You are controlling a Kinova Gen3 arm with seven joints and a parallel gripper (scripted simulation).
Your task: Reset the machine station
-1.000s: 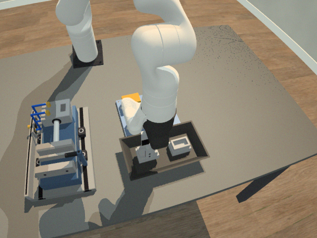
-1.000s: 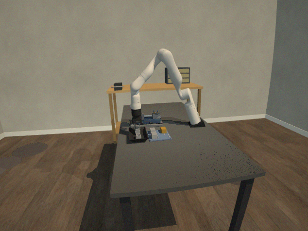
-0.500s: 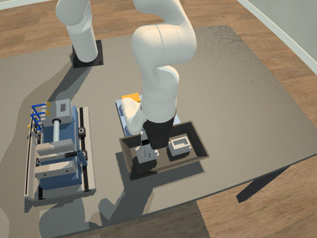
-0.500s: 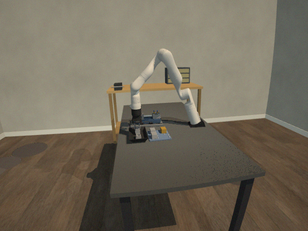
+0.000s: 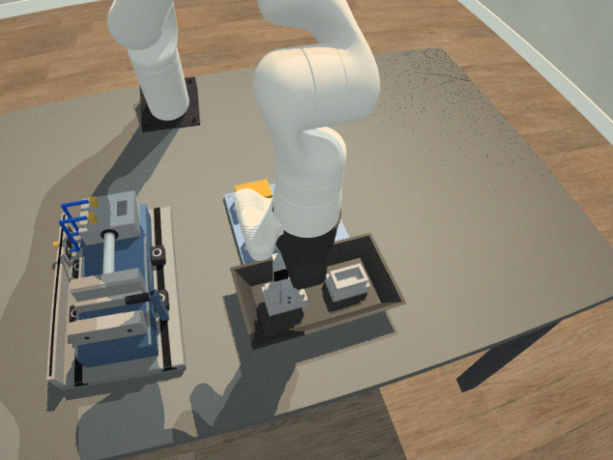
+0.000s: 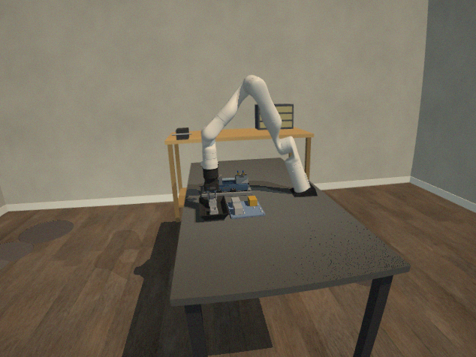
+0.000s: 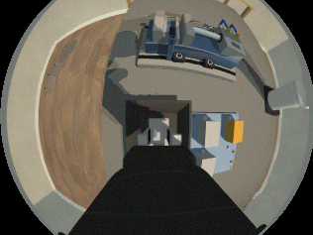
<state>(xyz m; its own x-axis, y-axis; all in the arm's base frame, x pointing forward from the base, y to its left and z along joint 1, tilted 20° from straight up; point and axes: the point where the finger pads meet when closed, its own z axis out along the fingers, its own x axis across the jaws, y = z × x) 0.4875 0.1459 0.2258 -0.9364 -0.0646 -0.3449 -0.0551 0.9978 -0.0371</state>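
Right now my hand is 120 mm past the plain gray blank and 40 mm above it. From my hand the other things lie so: yellow brass blank 210 mm behind, 40 mm below, 10 mm to the right; then vise 250 mm to the right, 90 mm behind, 30 mm below.
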